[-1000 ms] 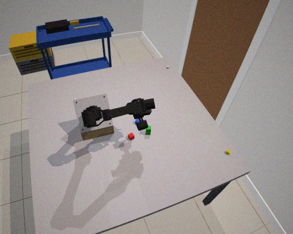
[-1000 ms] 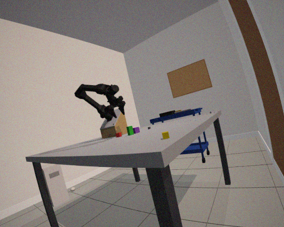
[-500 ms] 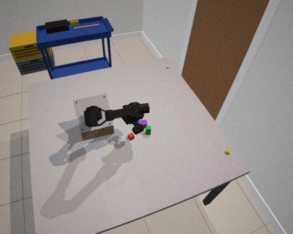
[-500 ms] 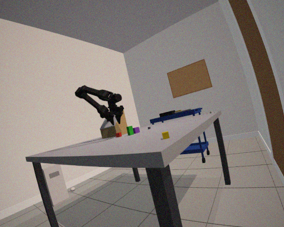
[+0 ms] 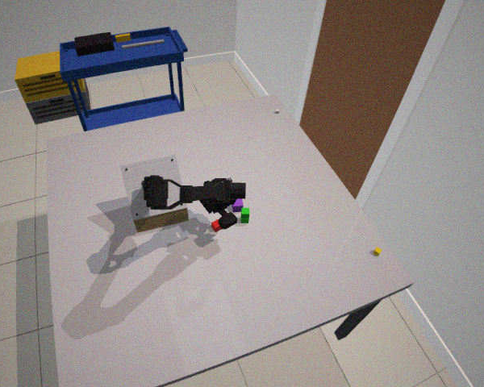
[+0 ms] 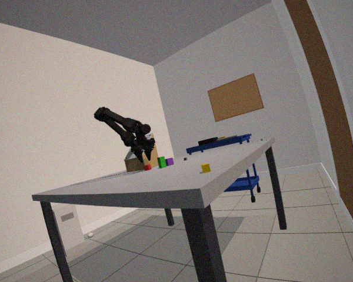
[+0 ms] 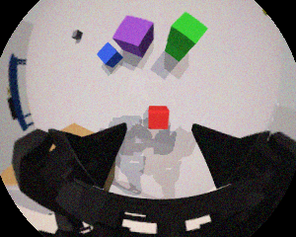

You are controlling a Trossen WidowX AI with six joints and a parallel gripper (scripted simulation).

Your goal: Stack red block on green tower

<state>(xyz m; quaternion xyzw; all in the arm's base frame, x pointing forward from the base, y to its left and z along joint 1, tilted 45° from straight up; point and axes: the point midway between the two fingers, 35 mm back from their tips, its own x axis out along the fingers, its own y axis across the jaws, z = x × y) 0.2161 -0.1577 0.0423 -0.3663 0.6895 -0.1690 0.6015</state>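
The red block lies 40 mm below my gripper tip. The rest, counted from my gripper tip: purple block 110 mm ahead, 70 mm to the left, 30 mm below; then blue block 110 mm to the left, 80 mm ahead, 40 mm below; then yellow block 580 mm ahead, 310 mm to the right, 40 mm below.
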